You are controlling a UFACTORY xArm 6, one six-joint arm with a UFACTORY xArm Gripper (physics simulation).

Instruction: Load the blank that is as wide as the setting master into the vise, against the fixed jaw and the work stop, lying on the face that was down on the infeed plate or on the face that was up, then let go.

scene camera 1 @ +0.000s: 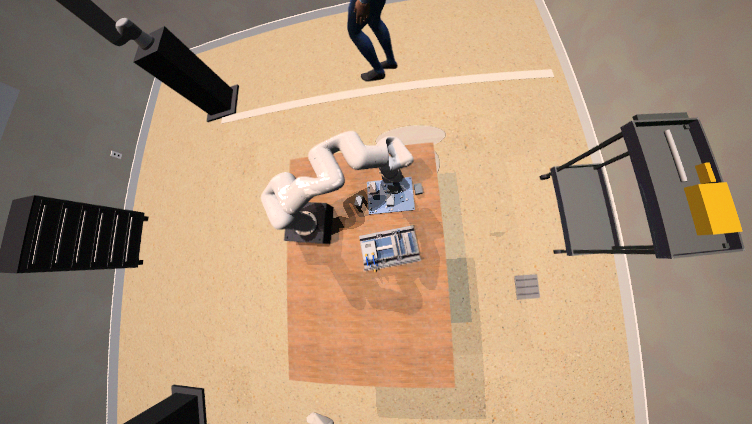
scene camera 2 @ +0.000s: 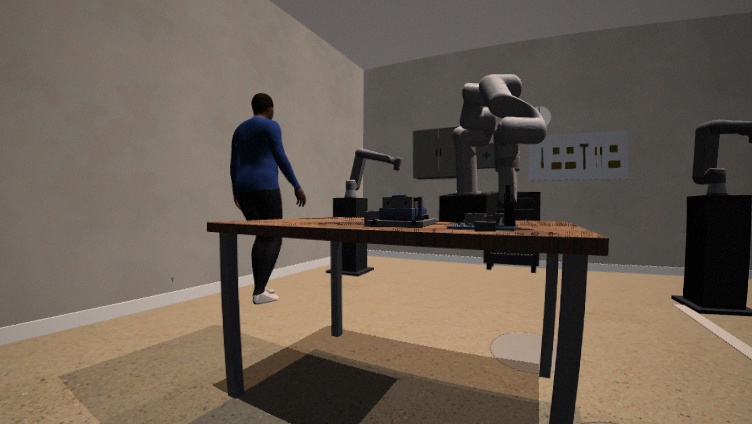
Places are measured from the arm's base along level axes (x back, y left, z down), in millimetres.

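Pixels of known places: gripper, fingertip midpoint: point(scene camera 1: 394, 181) point(scene camera 2: 510, 225); arm's base, link origin: point(scene camera 1: 305, 223) point(scene camera 2: 467, 194).
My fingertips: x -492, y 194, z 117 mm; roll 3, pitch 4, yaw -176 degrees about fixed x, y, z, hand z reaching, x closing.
Ahead of a thing's pixels: the offset from my fingertips to its top centre. "spot": to the spot under its first point. Level surfaces: height alone.
The white arm reaches over the pale blue infeed plate {dx +37, dy -78, dz +0 mm} point(scene camera 1: 405, 203) point(scene camera 2: 456, 226) on the wooden table {dz +9 mm} point(scene camera 1: 368, 337) point(scene camera 2: 325, 227). My gripper point(scene camera 1: 389, 190) point(scene camera 2: 509, 220) points straight down onto the plate, fingers shut with nothing between them. Small grey blanks lie on the plate around it, one {dx +37, dy -109, dz -36 mm} point(scene camera 1: 390, 200) just beside the fingers and another {dx -123, dy -66, dz -16 mm} point(scene camera 2: 484, 225) at the near edge. A small grey block {spot: dx -123, dy -67, dz -16 mm} point(scene camera 1: 418, 188) lies off the plate to its right. The vise {dx +77, dy -367, dz -91 mm} point(scene camera 1: 389, 247) point(scene camera 2: 400, 213) stands apart from the plate on its own base. The blanks are too small to compare in width.
A person point(scene camera 1: 370, 31) point(scene camera 2: 260, 173) in blue walks beside the table. Other robot arms on black pedestals point(scene camera 1: 183, 73) point(scene camera 2: 716, 247) stand around. A black cabinet point(scene camera 1: 70, 234) is on the left, a grey cart point(scene camera 1: 658, 184) with yellow boxes on the right.
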